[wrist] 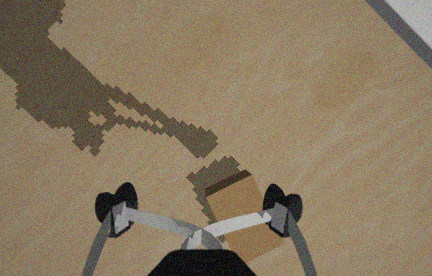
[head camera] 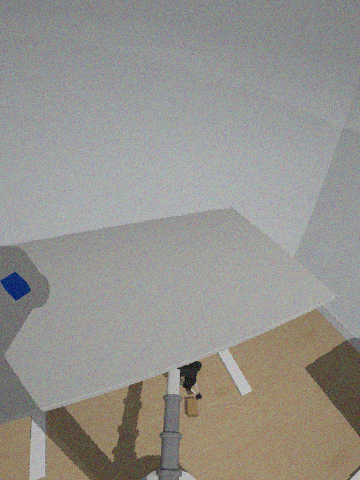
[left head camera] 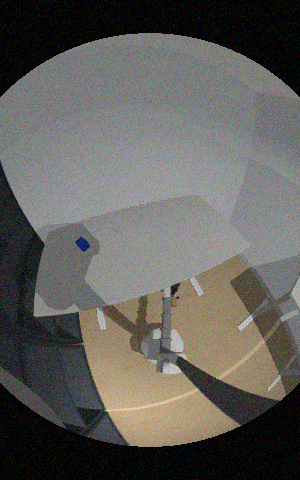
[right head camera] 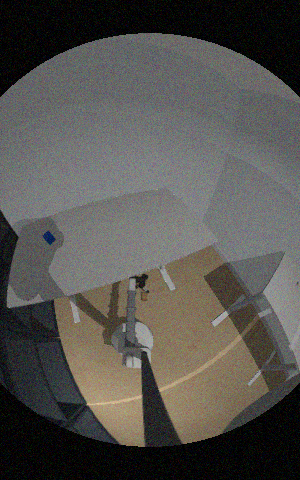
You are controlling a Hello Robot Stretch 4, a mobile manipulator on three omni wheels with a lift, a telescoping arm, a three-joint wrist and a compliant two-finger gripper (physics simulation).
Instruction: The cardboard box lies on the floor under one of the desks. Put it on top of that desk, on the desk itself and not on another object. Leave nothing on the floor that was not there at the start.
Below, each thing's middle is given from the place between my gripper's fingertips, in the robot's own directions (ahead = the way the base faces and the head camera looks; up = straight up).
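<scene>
Cardboard box (wrist: pixel 237 195), measured from my hand: 9 cm below, 6 cm behind, 3 cm to the right.
</scene>
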